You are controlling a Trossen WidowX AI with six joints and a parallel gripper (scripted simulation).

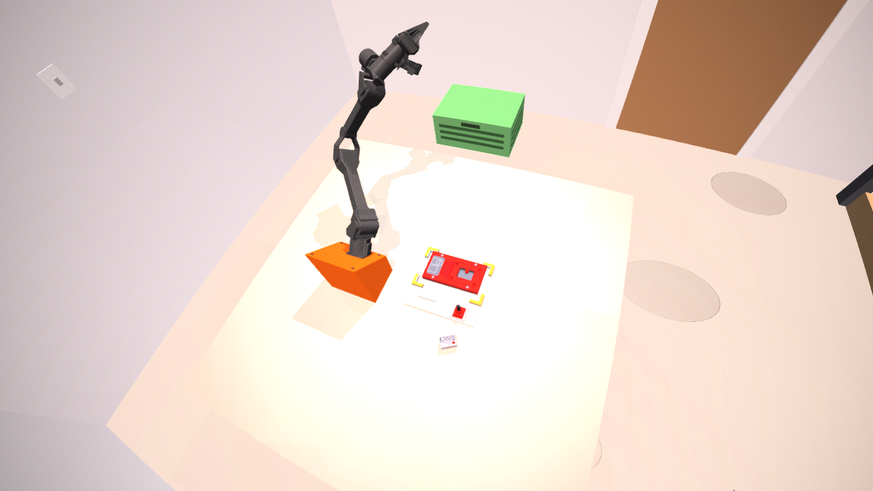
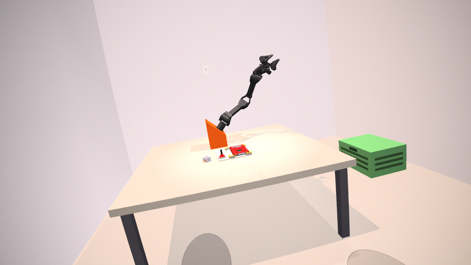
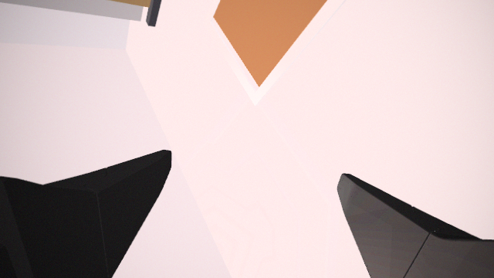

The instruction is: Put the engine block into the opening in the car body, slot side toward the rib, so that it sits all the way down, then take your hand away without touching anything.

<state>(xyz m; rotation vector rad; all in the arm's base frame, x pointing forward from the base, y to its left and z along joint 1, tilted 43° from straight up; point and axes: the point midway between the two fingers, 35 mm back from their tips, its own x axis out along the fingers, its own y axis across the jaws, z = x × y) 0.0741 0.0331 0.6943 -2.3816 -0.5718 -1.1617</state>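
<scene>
My gripper tip is now 240 mm short of the engine block, 670 mm to the left of it and 620 mm above it.
</scene>
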